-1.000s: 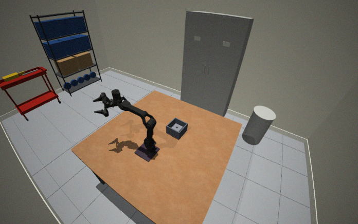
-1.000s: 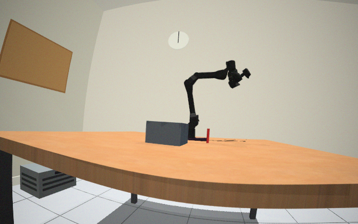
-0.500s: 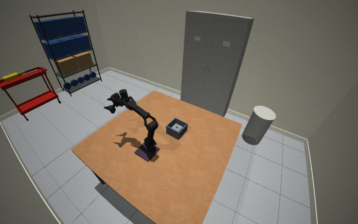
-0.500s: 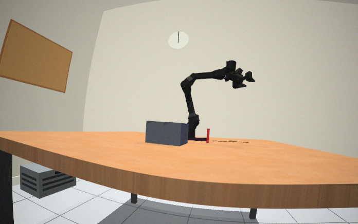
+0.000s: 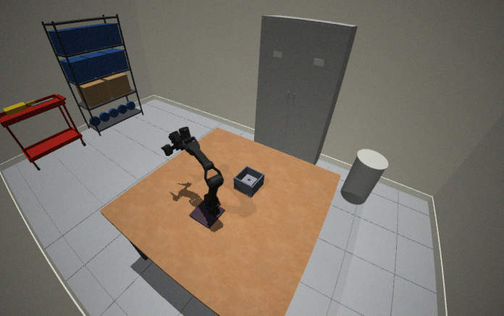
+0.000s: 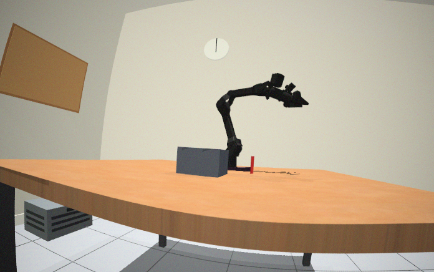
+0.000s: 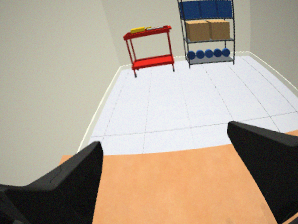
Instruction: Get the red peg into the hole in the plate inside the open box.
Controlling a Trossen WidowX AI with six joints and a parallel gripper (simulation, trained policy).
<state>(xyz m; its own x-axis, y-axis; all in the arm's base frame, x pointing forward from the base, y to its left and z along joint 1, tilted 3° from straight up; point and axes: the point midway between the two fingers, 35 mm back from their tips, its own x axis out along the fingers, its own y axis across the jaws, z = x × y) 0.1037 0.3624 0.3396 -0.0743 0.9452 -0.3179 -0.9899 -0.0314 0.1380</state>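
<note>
Now: the red peg 90 mm ahead of my gripper tip, 280 mm to the right of it and 320 mm below it. Round my gripper tip: grey box (240 mm ahead, 480 mm to the right, 340 mm below); then bottom plate (240 mm ahead, 480 mm to the right, 320 mm below).
</note>
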